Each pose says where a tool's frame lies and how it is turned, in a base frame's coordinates. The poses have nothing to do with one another.
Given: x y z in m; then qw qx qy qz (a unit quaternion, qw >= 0).
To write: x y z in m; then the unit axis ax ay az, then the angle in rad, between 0 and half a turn. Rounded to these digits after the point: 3 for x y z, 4 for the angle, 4 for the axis.
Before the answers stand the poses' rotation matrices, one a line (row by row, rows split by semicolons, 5 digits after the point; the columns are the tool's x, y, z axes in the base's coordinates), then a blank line. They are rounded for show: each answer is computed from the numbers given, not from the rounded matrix.
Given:
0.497 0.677 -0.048 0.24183 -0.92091 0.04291 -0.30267
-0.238 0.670 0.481 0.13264 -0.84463 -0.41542 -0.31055
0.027 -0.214 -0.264 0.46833 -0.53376 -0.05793 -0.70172
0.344 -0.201 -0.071 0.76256 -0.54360 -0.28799 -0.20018
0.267 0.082 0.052 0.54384 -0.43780 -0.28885 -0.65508
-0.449 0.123 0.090 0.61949 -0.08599 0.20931 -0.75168
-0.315 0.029 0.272 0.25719 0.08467 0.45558 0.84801
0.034 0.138 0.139 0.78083 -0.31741 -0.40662 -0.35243
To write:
0.81310 0.06736 0.57821; -0.22542 -0.87935 0.41943; 0.53671 -0.47138 -0.69982
0.46197 0.78413 0.41439; 0.61936 -0.61967 0.48208; 0.63480 0.03395 -0.77193
0.00847 0.71911 0.69484; -0.59543 -0.55462 0.58125; 0.80336 -0.41865 0.42349
0.75398 0.61840 -0.22158; 0.00780 0.32886 0.94435; 0.65685 -0.71375 0.24313
-0.02513 0.96544 0.25941; -0.45960 -0.24160 0.85463; 0.88777 -0.09775 0.44979
-0.21767 0.89532 0.38861; -0.96732 -0.14484 -0.20813; -0.13006 -0.42121 0.89759
-0.85337 -0.35906 0.37795; 0.51335 -0.45259 0.72913; -0.09074 0.81623 0.57055
0.42090 0.80851 -0.41128; -0.29225 0.55008 0.78230; 0.85874 -0.20908 0.46782

0.497 0.677 -0.048 -0.9491 0.0442 -0.3119 2.6531
-0.238 0.670 0.481 -0.8522 -0.4191 -0.3133 2.8755
0.027 -0.214 -0.264 -0.6041 -0.0656 -0.7942 2.1668
0.344 -0.201 -0.071 -0.8403 -0.4452 -0.3094 1.4071
0.267 0.082 0.052 -0.5217 -0.3442 -0.7806 1.9916
-0.449 0.123 0.090 -0.1095 0.2666 -0.9576 1.8054
-0.315 0.029 0.272 0.0876 0.4714 0.8775 2.6214
0.034 0.138 0.139 -0.5081 -0.6509 -0.5641 1.3496

